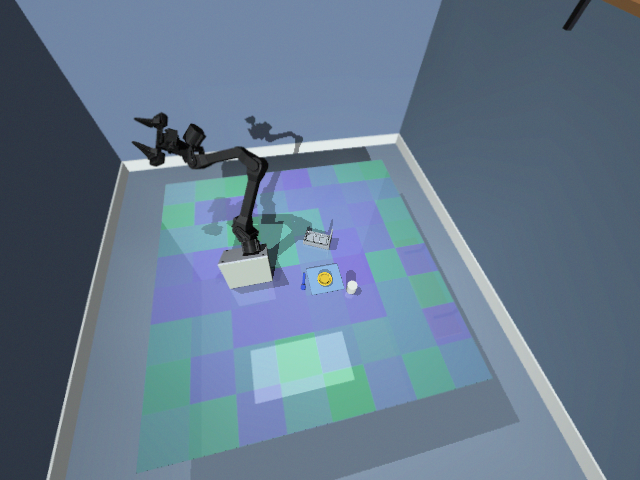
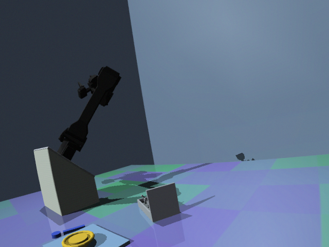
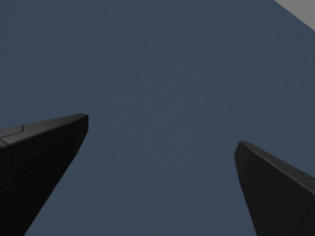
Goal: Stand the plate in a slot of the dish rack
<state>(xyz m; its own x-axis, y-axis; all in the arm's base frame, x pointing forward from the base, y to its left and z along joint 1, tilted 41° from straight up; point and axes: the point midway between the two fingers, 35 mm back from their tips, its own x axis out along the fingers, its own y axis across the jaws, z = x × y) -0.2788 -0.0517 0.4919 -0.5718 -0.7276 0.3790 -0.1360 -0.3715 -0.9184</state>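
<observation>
Right now my gripper tip is 63 cm short of the yellow plate, 36 cm to the left of it and 56 cm above it. The rest, counted from my gripper tip: grey dish rack (63 cm ahead, 14 cm to the right, 55 cm below); small white cup (75 cm ahead, 42 cm to the right, 55 cm below); blue spoon (54 cm ahead, 36 cm to the right, 57 cm below).
</observation>
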